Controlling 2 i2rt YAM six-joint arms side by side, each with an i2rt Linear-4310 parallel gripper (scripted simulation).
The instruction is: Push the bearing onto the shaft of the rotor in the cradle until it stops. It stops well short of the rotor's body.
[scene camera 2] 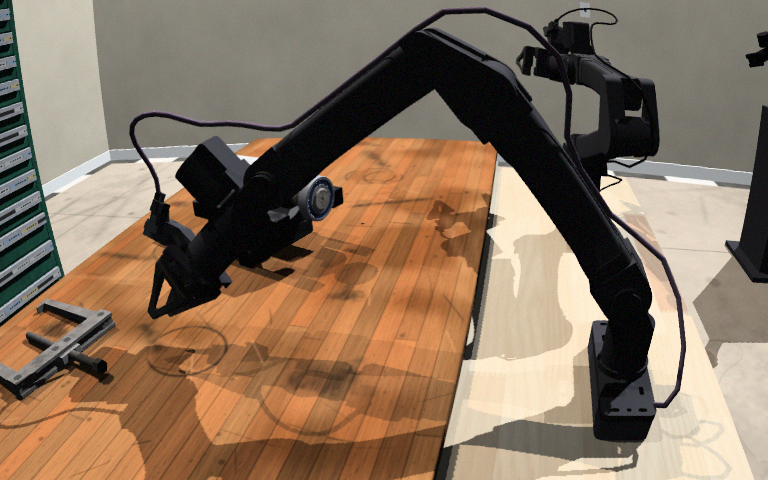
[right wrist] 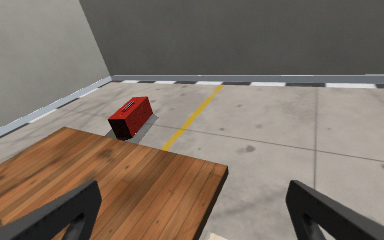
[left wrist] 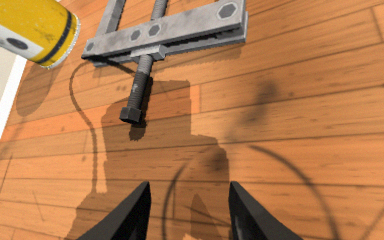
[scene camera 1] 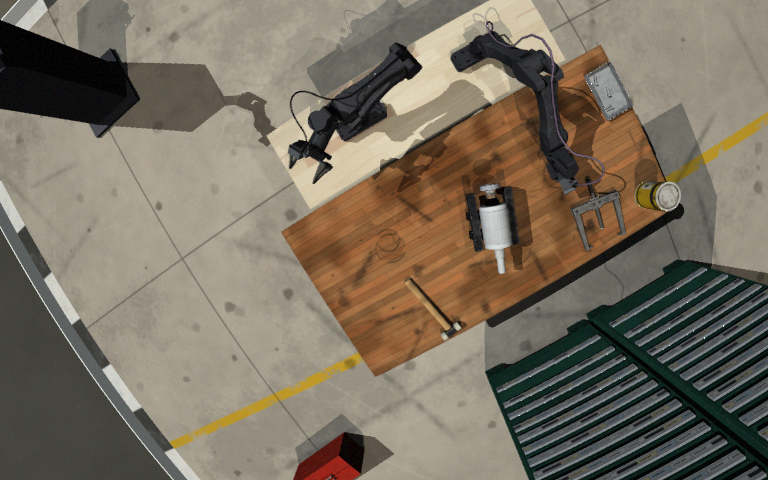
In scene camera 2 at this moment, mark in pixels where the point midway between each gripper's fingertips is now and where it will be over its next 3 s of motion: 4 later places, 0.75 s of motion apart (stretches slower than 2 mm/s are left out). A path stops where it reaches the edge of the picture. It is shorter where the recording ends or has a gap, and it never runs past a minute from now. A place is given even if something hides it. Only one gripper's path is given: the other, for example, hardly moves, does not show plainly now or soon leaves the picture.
My left gripper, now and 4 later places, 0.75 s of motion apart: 159,314; 229,251; 306,226; 347,211; 337,206
